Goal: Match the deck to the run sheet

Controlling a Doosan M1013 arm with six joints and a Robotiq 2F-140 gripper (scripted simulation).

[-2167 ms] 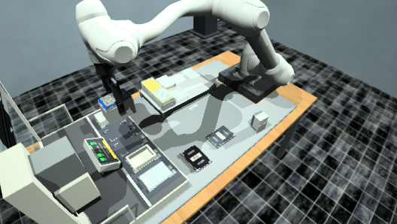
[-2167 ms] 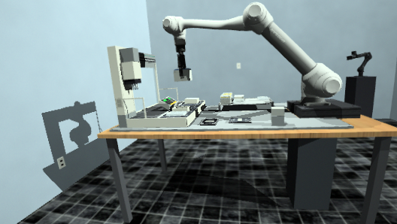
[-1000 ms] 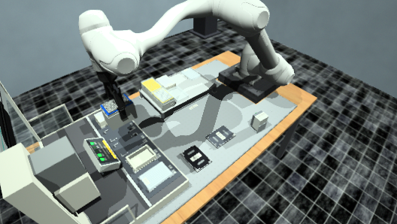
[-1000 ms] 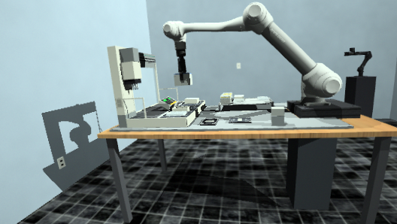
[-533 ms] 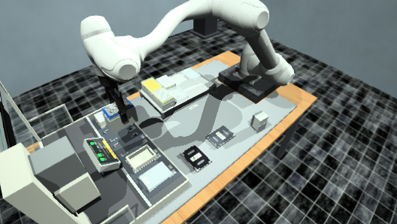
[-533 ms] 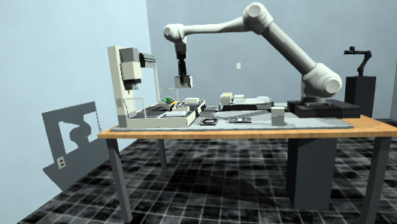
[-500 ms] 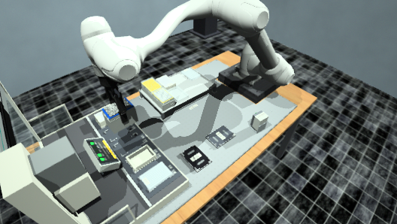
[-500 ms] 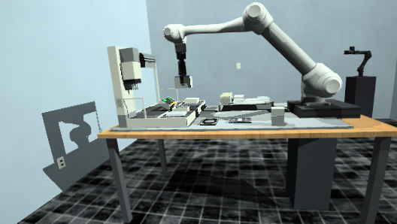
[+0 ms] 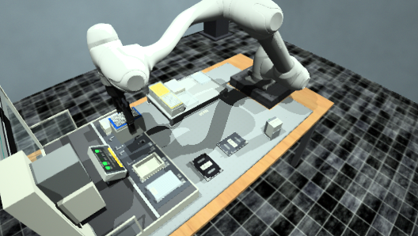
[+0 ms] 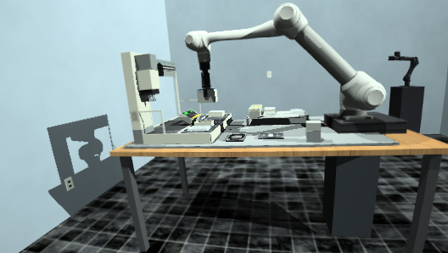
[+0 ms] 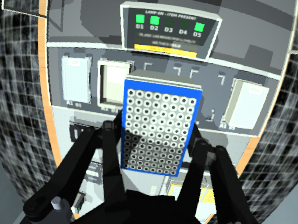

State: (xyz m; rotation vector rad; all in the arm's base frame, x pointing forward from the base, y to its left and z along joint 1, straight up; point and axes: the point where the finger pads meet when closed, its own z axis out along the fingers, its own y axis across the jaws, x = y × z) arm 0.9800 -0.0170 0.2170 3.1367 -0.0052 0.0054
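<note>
Now: hand 120 mm to the right of the one-well reservoir and 210 mm above it. Round my hand: clear cover 330 mm behind, 150 mm to the right, 150 mm below; then blue-rimmed tip rack 10 mm behind, 10 mm to the right; then white deep-well block 250 mm to the right, 190 mm below.
</note>
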